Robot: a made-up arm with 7 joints.
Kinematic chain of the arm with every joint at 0, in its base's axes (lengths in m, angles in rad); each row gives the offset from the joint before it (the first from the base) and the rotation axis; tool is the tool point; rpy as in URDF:
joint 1: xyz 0 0 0.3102 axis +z
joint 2: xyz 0 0 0 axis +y
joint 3: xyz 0 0 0.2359 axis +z
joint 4: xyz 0.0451 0 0 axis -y
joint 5: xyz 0.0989 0 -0.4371 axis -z
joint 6: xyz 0 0 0 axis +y
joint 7: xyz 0.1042 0 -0.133 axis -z
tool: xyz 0 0 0 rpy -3.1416 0 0
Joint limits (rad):
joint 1: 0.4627..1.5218
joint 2: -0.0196..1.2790
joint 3: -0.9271..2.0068
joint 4: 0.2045..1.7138
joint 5: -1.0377..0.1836
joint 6: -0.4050..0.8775
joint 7: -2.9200..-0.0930
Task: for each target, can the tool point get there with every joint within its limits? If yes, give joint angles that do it. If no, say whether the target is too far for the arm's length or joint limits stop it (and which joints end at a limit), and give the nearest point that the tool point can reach.
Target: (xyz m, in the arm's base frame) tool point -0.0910 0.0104 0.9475
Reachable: no: joint limits stop it (at a limit: joint 3, joint 4, joint 5, joint 6) | nearest point -0.4267 0.0488 0.9007 | short by 0.341 m
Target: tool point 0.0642 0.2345 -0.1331
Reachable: yes | joints 1.0425 0.6254 0.1388 0.5685 -0.1529 0.6679 -2.1974
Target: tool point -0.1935 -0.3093 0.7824
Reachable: no: joint limits stop it (at a limit: joint 1, joint 3, joint 4, joint 5, joint 6) | nearest point -0.4451 -0.3087 0.7998 | short by 0.252 m
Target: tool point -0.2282 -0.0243 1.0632
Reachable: no: joint limits stop it (at a limit: joint 1, joint 3, joint 4, joint 6) | nearest point -0.4350 -0.0070 0.9105 | short by 0.258 m
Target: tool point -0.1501 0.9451 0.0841
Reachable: no: too far | nearest point -0.1189 0.7485 0.1311 | short by 0.205 m
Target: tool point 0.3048 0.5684 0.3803
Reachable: yes | joints 1.2257 0.1665 -0.3007 1.1238 -0.7800 -0.2298 -0.4525
